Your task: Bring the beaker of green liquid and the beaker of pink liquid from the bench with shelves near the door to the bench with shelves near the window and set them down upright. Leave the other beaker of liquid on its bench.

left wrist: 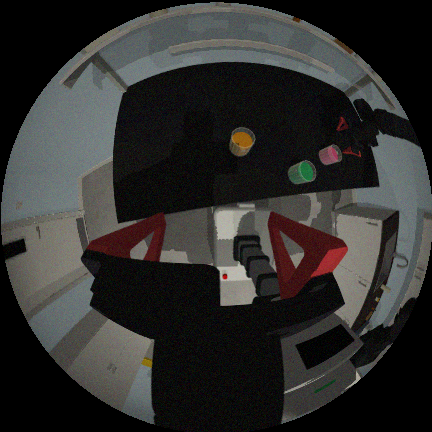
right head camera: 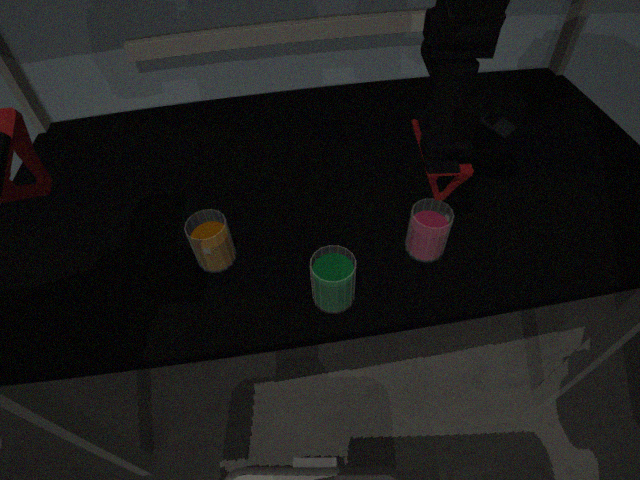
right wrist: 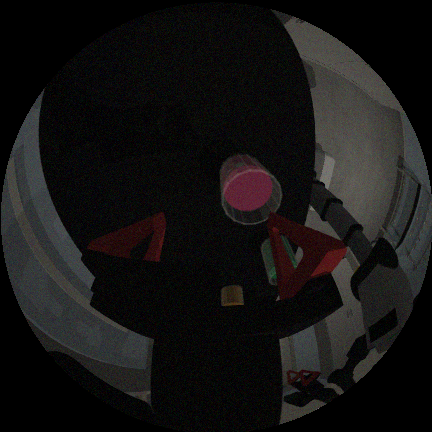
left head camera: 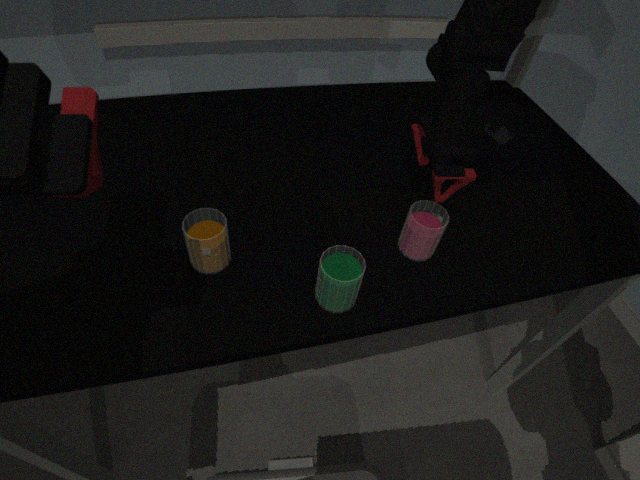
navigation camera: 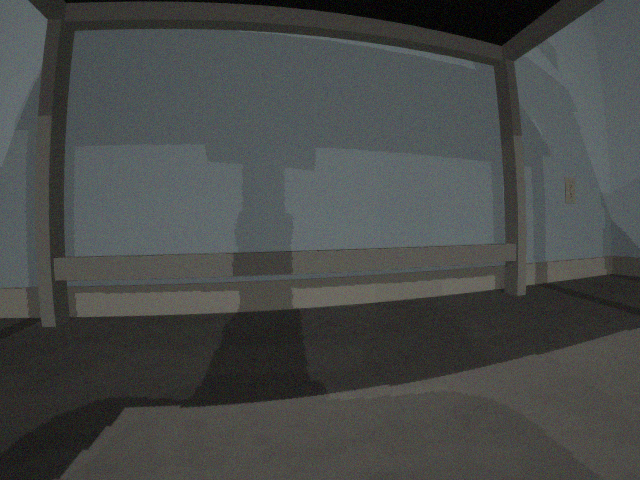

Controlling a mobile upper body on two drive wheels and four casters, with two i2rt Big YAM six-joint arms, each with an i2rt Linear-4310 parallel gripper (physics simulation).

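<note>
The beaker of green liquid [left head camera: 338, 291] [right head camera: 333, 293] [left wrist: 302, 172] stands upright near the front edge of the black bench top [left head camera: 258, 155] [right head camera: 258, 165]. The beaker of pink liquid [left head camera: 419, 241] [right head camera: 427, 241] [left wrist: 329, 155] [right wrist: 248, 190] stands upright to its right in the head views. The beaker of orange liquid [left head camera: 209, 254] [right head camera: 215, 253] [left wrist: 242, 142] stands upright to its left. My right gripper [left head camera: 432, 180] [right wrist: 216, 217] is open and empty, just behind the pink beaker; in its wrist view that beaker is ahead and off-centre towards one finger. My left gripper [left wrist: 216, 217] is open and empty, left of the orange beaker.
In the navigation camera, the bench frame has a left leg [navigation camera: 45, 206], a right leg [navigation camera: 516, 206] and a low crossbar [navigation camera: 387, 258] before a blue-grey wall. A white cabinet [left wrist: 360, 245] shows in the left wrist view. A small dark object [left head camera: 498, 133] lies beside my right gripper.
</note>
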